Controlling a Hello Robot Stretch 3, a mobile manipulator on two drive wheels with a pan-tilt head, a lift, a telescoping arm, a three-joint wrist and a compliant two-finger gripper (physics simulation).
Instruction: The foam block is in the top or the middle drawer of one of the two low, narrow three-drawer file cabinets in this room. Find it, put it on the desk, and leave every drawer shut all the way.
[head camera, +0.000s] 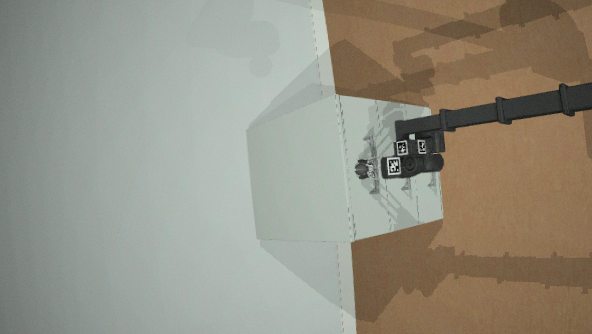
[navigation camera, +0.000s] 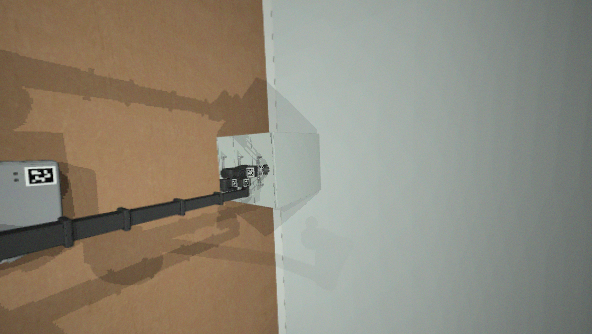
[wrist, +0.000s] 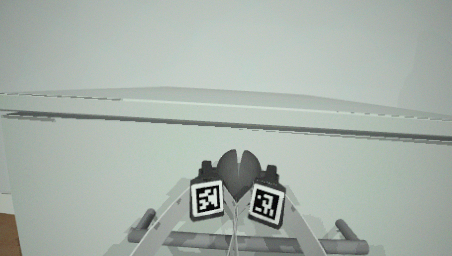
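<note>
A low pale grey file cabinet (head camera: 300, 185) (navigation camera: 297, 170) stands against the wall. Its three drawer fronts look flush, with no drawer standing out. The top drawer's front (wrist: 100, 160) fills much of the wrist view below the cabinet's top edge. Its grey bar handle (wrist: 280, 245) lies low in that view, behind the finger strips. My gripper (head camera: 361, 169) (navigation camera: 266, 169) (wrist: 239, 168) is shut, fingertips together and empty, at the top drawer's front, above the handle. Whether the tips touch the front is hard to tell. The foam block and the desk do not show.
A pale wall (head camera: 100, 175) (navigation camera: 450, 175) rises behind the cabinet. The dark telescoping arm (head camera: 530, 104) (navigation camera: 150, 212) reaches across the brown floor (head camera: 500, 215) (navigation camera: 150, 150) to the cabinet. My grey base (navigation camera: 25, 205) shows at the navigation view's left edge.
</note>
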